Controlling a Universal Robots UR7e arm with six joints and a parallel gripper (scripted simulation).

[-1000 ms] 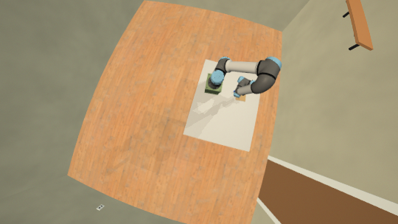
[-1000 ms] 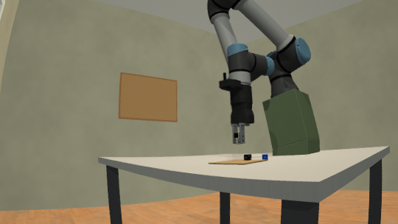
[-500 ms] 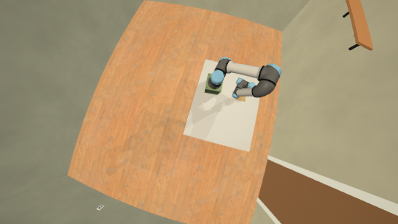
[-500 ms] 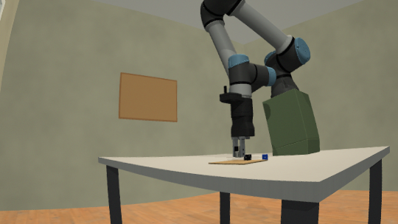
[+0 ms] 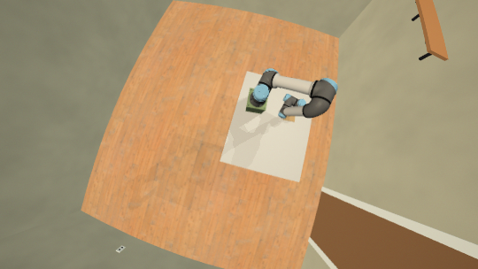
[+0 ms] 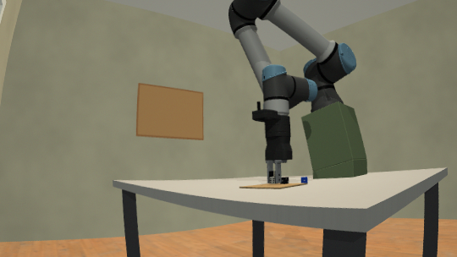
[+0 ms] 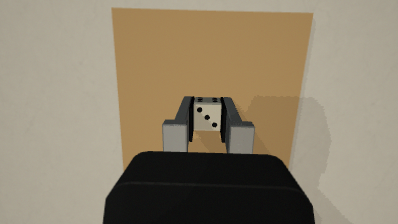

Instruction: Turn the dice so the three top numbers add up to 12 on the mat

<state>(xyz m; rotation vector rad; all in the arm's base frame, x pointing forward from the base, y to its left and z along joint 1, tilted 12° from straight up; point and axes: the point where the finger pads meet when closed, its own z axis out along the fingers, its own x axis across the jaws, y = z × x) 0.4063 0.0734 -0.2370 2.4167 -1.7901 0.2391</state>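
Now: the white die 1 cm below my hand. Round my hand: blue die (11 cm behind, 2 cm below, 1 cm to the left); black die (5 cm behind, 1 cm to the right, 1 cm below); tan mat (3 cm below).
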